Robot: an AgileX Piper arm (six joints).
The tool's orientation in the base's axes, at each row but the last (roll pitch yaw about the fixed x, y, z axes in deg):
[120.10, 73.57, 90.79]
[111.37, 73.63, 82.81]
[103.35, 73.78, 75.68]
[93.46, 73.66, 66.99]
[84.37, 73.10, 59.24]
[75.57, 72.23, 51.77]
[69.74, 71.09, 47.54]
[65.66, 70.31, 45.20]
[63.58, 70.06, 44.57]
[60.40, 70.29, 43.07]
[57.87, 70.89, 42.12]
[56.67, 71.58, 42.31]
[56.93, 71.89, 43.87]
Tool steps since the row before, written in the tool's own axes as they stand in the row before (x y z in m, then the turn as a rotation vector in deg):
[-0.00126, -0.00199, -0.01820, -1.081, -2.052, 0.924]
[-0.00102, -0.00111, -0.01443, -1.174, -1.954, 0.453]
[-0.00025, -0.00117, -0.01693, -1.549, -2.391, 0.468]
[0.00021, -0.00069, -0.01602, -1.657, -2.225, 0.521]
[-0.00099, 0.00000, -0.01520, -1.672, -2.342, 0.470]
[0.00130, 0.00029, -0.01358, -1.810, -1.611, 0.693]
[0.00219, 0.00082, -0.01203, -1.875, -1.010, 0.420]
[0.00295, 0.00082, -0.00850, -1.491, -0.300, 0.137]
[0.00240, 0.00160, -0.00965, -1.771, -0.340, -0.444]
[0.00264, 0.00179, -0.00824, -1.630, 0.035, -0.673]
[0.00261, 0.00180, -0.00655, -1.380, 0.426, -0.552]
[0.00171, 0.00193, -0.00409, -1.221, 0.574, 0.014]
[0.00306, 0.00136, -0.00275, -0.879, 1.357, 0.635]
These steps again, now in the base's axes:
[-0.01684, 0.00652, 0.00330, -0.196, -2.456, 0.404]
[-0.01326, 0.00547, 0.00217, -0.568, -2.181, 0.567]
[-0.01558, 0.00665, 0.00101, -0.779, -2.660, 0.807]
[-0.01463, 0.00657, -0.00012, -0.672, -2.569, 0.956]
[-0.01388, 0.00626, 0.00051, -0.767, -2.653, 0.936]
[-0.01197, 0.00617, -0.00219, -0.317, -2.136, 1.300]
[-0.01023, 0.00596, -0.00317, -0.374, -1.510, 1.514]
[-0.00686, 0.00456, -0.00371, -0.322, -0.676, 1.331]
[-0.00790, 0.00535, -0.00323, -0.939, -0.580, 1.494]
[-0.00657, 0.00487, -0.00333, -1.021, -0.129, 1.433]
[-0.00510, 0.00416, -0.00311, -0.753, 0.254, 1.326]
[-0.00306, 0.00327, -0.00182, -0.148, 0.276, 1.312]
[-0.00167, 0.00262, -0.00302, 0.675, 0.938, 1.297]

